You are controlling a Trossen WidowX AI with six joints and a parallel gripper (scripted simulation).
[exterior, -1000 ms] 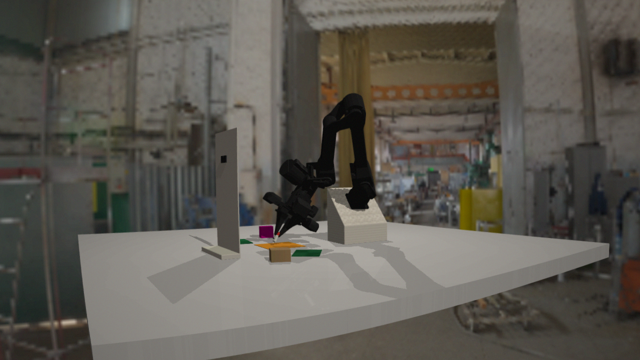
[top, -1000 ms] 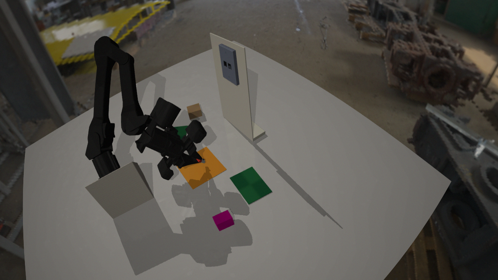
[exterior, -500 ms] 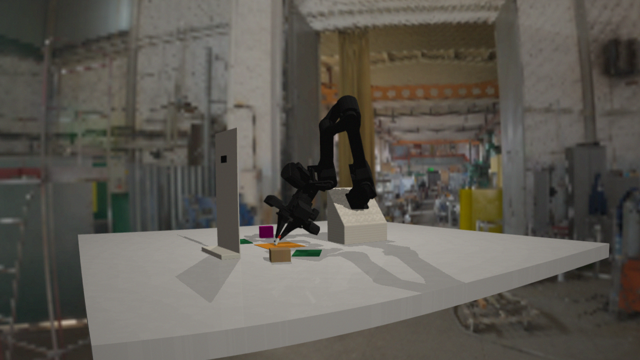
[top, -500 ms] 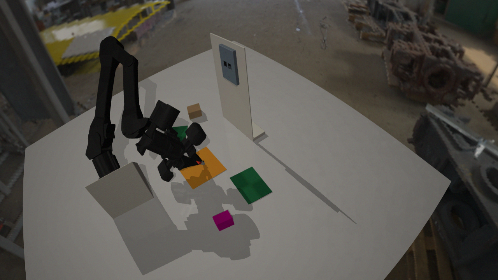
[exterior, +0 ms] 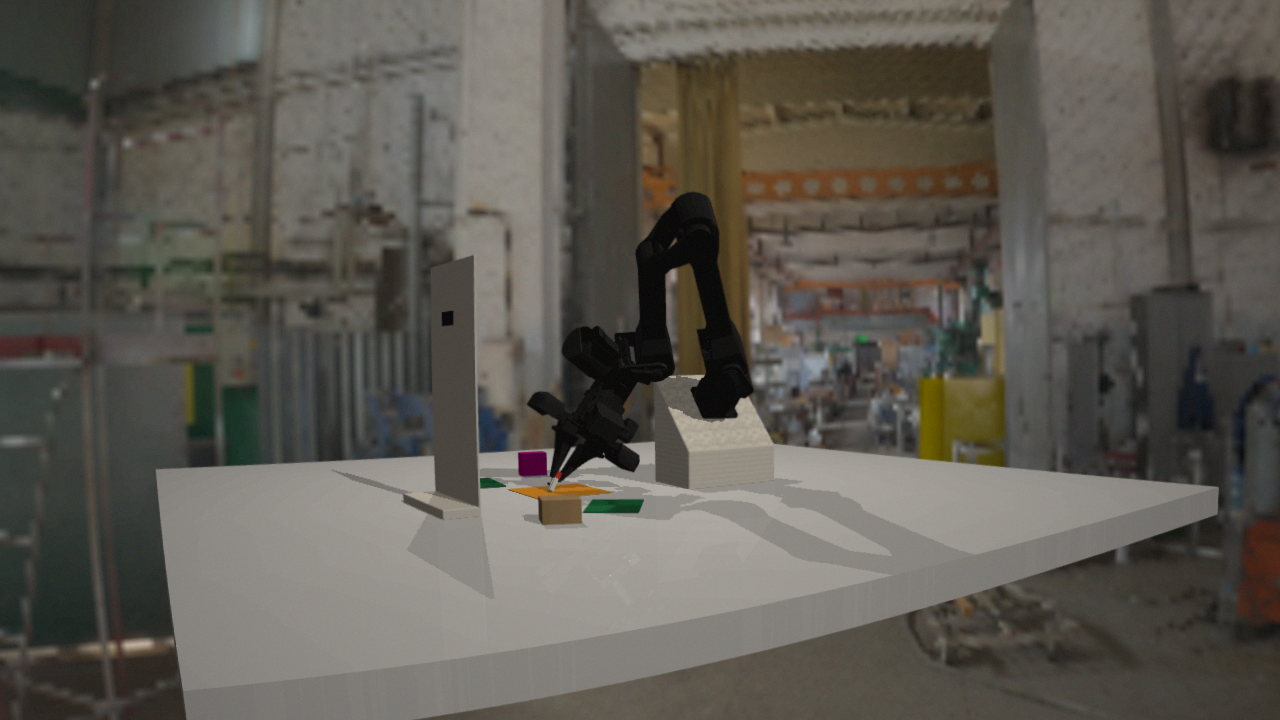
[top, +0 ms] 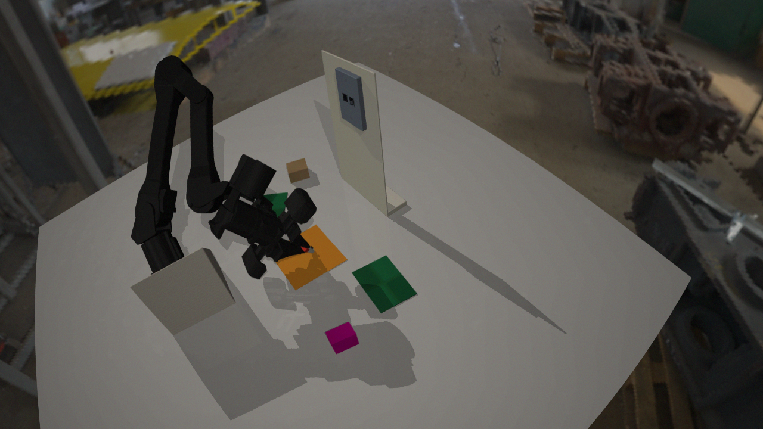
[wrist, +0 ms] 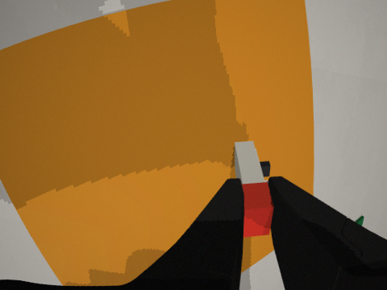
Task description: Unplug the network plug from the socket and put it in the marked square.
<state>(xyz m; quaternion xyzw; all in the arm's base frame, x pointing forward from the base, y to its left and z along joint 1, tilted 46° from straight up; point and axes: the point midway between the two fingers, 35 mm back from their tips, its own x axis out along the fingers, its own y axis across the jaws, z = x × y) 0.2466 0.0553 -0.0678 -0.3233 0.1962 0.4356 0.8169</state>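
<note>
My gripper tip is now right at the network plug. The rest, counted from my gripper tip: upright panel: 180 mm ahead, 140 mm above, 80 mm to the left; magenta cube: 210 mm to the right, 40 mm behind; orange marked square: 20 mm below, 10 mm behind.
</note>
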